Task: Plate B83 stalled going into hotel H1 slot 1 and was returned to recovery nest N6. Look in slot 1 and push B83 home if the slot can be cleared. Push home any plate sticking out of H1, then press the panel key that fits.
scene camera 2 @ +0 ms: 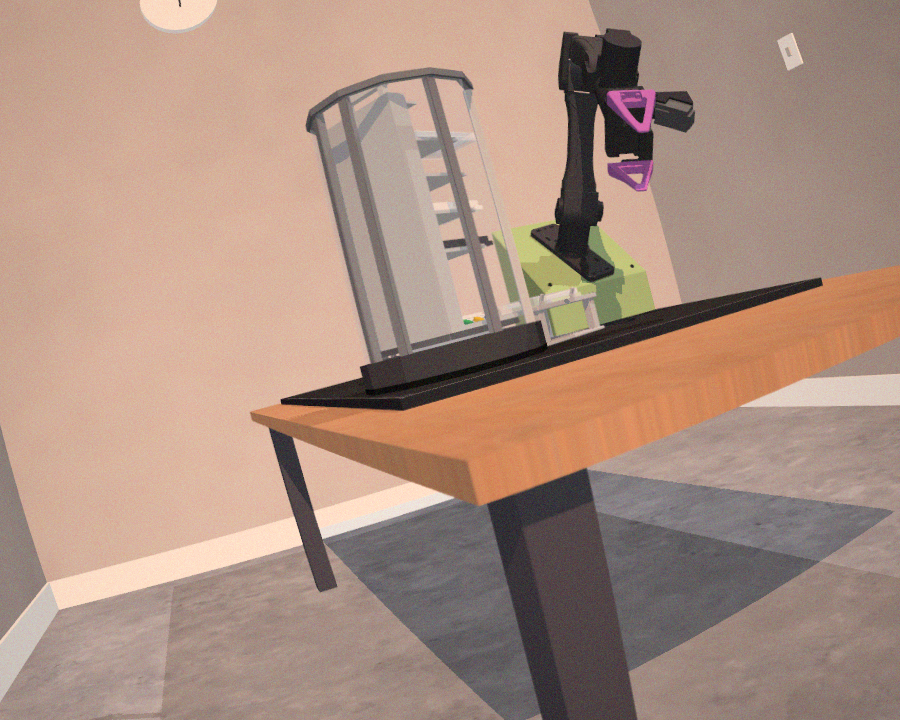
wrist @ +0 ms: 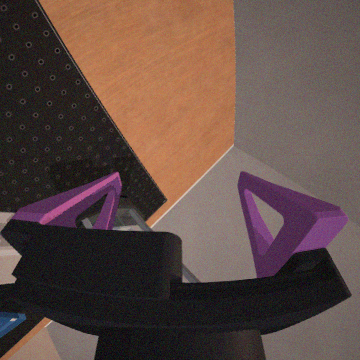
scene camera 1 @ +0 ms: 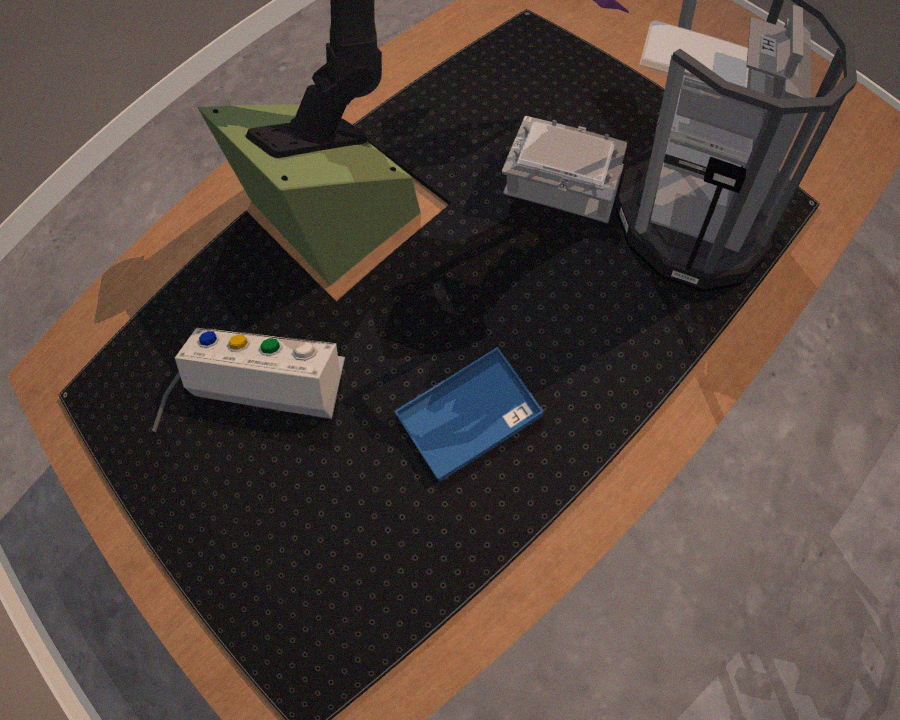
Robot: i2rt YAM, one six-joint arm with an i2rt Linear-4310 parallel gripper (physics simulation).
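Frame: origin at the arm's base, x ahead, y left, z up, level; centimetres.
Where they show: gripper, between the fingertips: [scene camera 2: 642,162] [wrist: 179,177]; arm's base, origin of its link: [scene camera 2: 571,253] [scene camera 1: 309,138].
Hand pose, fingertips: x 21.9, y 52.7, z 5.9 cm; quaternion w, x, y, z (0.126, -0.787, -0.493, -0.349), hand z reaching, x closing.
Things, the pixels of their top centre, and the offset from my fingertips. "pt": a spot on its surface instead.
- Hotel H1, centre of its top: [scene camera 1: 761,18] [scene camera 2: 384,91] dx +24.1, dy -20.7, dz +20.3 cm
- pale plate, centre of its top: [scene camera 1: 567,149] [scene camera 2: 535,297] [wrist: 9,269] dx +4.4, dy -28.1, dz -13.5 cm
- nest N6, centre of its top: [scene camera 1: 567,148] [scene camera 2: 535,296] dx +4.4, dy -28.1, dz -13.4 cm
- white key panel, centre of its top: [scene camera 1: 244,355] [scene camera 2: 462,315] dx -7.7, dy -79.9, dz -12.6 cm
- blue tray, centre of its top: [scene camera 1: 468,411] dx +17.4, dy -65.7, dz -19.2 cm
- black sign, a spot on its surface: [scene camera 1: 723,174] pt dx +28.4, dy -32.6, dz +6.4 cm
- white slab, a spot on its surface: [scene camera 1: 660,45] pt dx +14.7, dy -24.9, dz +12.3 cm
Hotel H1 [scene camera 1: 662,142] [scene camera 2: 374,225] is a tall grey caged rack with several shelf levels; slot 1's inside and any protruding plate cannot be made out. A pale plate [scene camera 1: 566,152] lies on nest N6 [scene camera 1: 555,196] [scene camera 2: 591,309], left of the hotel in scene camera 1; its label is unreadable. The white key panel [scene camera 1: 255,382] has blue [scene camera 1: 207,337], yellow [scene camera 1: 237,341], green [scene camera 1: 269,345] and white [scene camera 1: 303,349] keys. My gripper [scene camera 2: 641,159] [wrist: 179,177] is open and empty, high above the table and apart from hotel and nest. Part of a purple finger shows at scene camera 1's top edge.
A blue tray [scene camera 1: 457,427] marked LF lies between panel and table edge. A black sign [scene camera 1: 723,174] on a thin rod stands at the hotel's front. A white slab [scene camera 1: 660,45] is behind the hotel. The green arm base [scene camera 1: 352,225] [scene camera 2: 630,296] stands left of the nest.
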